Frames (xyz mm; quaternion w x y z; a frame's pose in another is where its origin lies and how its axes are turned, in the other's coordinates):
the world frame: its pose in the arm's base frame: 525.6 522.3 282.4 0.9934 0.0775 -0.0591 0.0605
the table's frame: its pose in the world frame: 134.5 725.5 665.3 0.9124 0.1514 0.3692 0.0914
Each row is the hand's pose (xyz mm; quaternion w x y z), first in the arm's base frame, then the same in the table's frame.
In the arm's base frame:
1: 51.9 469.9 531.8 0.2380 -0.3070 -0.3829 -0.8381
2: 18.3 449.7 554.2 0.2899 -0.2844 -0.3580 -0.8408
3: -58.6 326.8 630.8 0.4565 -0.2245 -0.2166 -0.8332
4: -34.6 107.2 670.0 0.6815 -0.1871 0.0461 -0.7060
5: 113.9 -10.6 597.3 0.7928 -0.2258 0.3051 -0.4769
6: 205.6 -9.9 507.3 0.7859 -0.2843 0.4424 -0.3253
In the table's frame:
1: -365.0 -729.0 -508.0 0.1170 0.1320 0.5295 0.8298
2: -410.2 -728.7 -508.6 0.0580 0.1161 0.5278 0.8394
3: -561.2 -781.9 -473.4 0.1513 -0.0702 -0.4610 -0.8716
4: -663.5 -957.0 -377.5 0.4695 -0.0714 -0.2748 -0.8360
5: -571.6 -1123.7 -306.7 0.6870 -0.1528 -0.0225 -0.7100
6: -458.7 -1184.7 -313.2 0.7405 -0.2273 0.1448 -0.6156

